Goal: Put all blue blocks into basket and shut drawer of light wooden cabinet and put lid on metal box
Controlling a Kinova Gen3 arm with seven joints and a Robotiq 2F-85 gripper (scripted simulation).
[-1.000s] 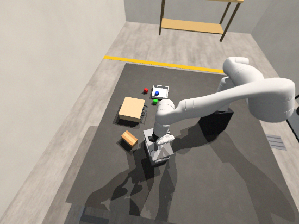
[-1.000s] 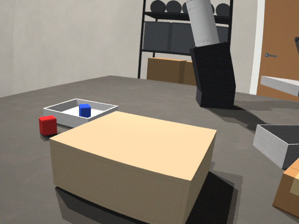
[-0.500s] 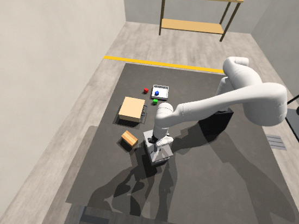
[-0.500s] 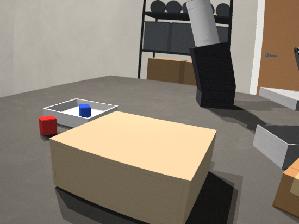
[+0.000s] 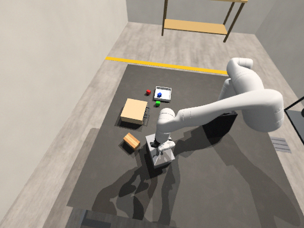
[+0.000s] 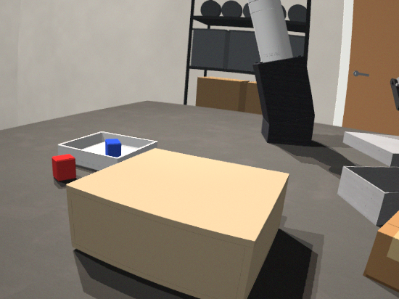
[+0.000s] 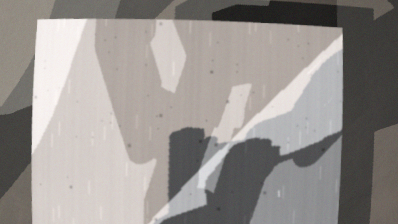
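Now: the grey metal box 10 cm below my hand. Round my hand: lid: 3 cm below; brown box: 20 cm ahead, 9 cm below; drawer: 26 cm ahead, 24 cm to the right, 10 cm below.
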